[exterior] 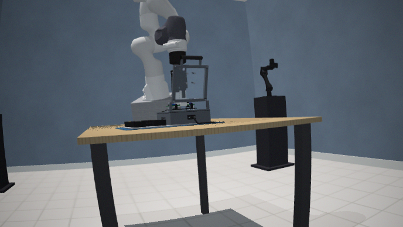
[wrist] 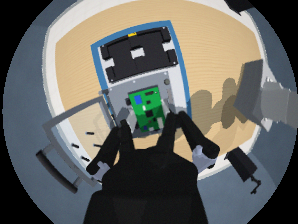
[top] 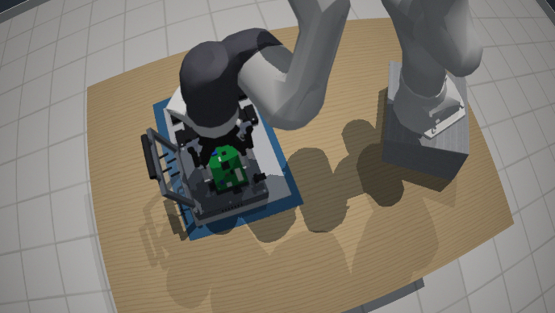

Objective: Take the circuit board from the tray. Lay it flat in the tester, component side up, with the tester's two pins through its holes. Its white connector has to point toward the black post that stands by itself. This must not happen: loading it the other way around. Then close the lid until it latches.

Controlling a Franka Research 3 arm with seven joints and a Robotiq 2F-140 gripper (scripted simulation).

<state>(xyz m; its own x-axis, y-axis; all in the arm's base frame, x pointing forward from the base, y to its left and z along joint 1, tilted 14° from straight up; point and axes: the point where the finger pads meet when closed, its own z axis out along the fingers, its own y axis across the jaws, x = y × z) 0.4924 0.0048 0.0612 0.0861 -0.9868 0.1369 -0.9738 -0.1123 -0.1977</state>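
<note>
Right now the green circuit board is 2 cm below my hand. From my hand the other things lie so: black post: 7 cm behind, 5 cm to the left, 2 cm below; then see-through lid: 12 cm ahead, 1 cm to the left, 8 cm above.
</note>
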